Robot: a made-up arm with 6 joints. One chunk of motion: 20 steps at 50 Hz.
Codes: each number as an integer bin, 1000 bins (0 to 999) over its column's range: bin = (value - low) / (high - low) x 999, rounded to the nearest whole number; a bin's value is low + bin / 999 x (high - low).
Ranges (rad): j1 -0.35..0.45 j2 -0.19..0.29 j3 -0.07..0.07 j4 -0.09..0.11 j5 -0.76..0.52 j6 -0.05..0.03
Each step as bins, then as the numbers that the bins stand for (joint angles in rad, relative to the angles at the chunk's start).
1 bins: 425 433 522 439 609 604
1 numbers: -0.0097 0.0180 0.0032 -0.0021 0.0203 -0.0016
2 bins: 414 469 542 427 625 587
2 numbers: -0.0185 0.0353 0.0060 -0.0045 0.0408 -0.0030
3 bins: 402 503 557 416 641 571
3 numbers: -0.0281 0.0517 0.0081 -0.0067 0.0613 -0.0043
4 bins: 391 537 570 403 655 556
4 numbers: -0.0369 0.0680 0.0099 -0.0093 0.0792 -0.0055
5 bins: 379 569 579 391 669 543
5 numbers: -0.0465 0.0834 0.0111 -0.0117 0.0972 -0.0065
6 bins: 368 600 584 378 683 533
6 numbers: -0.0553 0.0983 0.0118 -0.0143 0.1151 -0.0073
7 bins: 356 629 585 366 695 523
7 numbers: -0.0649 0.1122 0.0120 -0.0167 0.1305 -0.0081
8 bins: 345 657 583 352 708 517
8 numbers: -0.0737 0.1257 0.0117 -0.0195 0.1471 -0.0086
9 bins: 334 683 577 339 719 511
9 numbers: -0.0825 0.1382 0.0109 -0.0221 0.1612 -0.0091
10 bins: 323 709 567 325 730 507
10 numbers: -0.0913 0.1507 0.0095 -0.0249 0.1753 -0.0094
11 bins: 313 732 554 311 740 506
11 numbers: -0.0993 0.1617 0.0076 -0.0277 0.1881 -0.0095
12 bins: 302 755 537 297 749 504
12 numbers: -0.1082 0.1728 0.0053 -0.0305 0.1997 -0.0096
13 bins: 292 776 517 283 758 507
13 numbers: -0.1162 0.1829 0.0025 -0.0333 0.2112 -0.0094
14 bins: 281 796 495 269 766 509
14 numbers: -0.1250 0.1925 -0.0006 -0.0361 0.2215 -0.0092
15 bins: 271 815 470 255 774 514
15 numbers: -0.1330 0.2016 -0.0041 -0.0389 0.2317 -0.0088
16 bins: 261 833 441 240 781 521
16 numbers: -0.1410 0.2102 -0.0082 -0.0420 0.2407 -0.0083
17 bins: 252 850 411 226 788 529
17 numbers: -0.1482 0.2184 -0.0124 -0.0448 0.2496 -0.0076
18 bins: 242 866 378 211 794 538
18 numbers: -0.1562 0.2261 -0.0170 -0.0478 0.2573 -0.0069
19 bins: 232 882 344 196 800 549
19 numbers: -0.1642 0.2338 -0.0218 -0.0508 0.2650 -0.0060
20 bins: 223 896 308 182 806 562
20 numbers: -0.1714 0.2405 -0.0268 -0.0536 0.2727 -0.0050
